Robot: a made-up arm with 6 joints.
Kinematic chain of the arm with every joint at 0, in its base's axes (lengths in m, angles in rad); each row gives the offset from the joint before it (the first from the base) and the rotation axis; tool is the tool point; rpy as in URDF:
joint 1: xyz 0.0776 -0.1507 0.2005 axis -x
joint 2: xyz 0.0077 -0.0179 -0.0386 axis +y
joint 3: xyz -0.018 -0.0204 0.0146 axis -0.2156 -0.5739 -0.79
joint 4: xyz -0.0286 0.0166 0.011 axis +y
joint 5: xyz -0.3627 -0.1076 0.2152 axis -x
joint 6: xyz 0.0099 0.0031 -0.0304 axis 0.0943 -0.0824 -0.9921
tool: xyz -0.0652 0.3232 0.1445 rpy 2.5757 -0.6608 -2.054
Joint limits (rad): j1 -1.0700..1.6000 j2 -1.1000..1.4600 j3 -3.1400..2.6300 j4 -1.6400..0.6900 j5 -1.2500..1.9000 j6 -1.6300..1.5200
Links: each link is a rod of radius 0.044 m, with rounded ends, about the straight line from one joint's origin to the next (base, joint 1, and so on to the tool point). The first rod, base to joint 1, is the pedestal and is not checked.
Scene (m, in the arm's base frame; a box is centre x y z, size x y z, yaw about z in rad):
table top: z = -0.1
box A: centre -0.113 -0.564 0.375 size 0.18 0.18 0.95 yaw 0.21
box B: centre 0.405 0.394 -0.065 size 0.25 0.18 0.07 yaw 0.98
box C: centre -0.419 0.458 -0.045 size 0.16 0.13 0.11 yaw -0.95
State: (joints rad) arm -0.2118 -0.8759 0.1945 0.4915 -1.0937 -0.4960
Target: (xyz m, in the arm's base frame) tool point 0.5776 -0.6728 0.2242
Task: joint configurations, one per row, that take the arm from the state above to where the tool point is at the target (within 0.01 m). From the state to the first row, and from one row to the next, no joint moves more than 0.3 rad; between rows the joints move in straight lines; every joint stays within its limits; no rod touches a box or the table.
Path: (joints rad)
1: -0.0765 -0.6012 0.2464 0.5411 -1.0337 -0.4903
2: 0.0587 -0.3264 0.2983 0.5908 -0.9737 -0.4845
3: 0.1940 -0.0517 0.3502 0.6404 -0.9137 -0.4788
4: 0.3293 0.2230 0.4021 0.6900 -0.8538 -0.4731
5: 0.0932 0.2504 0.1160 0.6096 -0.9858 -0.4178
6: -0.1428 0.2778 -0.1701 0.5292 -1.1179 -0.3625
7: -0.3788 0.3051 -0.4562 0.4487 -1.2500 -0.3072
8: -0.6092 0.3543 -0.5598 0.4487 -1.2500 -0.2107
9: -0.8396 0.4035 -0.6634 0.4487 -1.2500 -0.1141
10: -1.0700 0.4527 -0.7669 0.4486 -1.2500 -0.0176

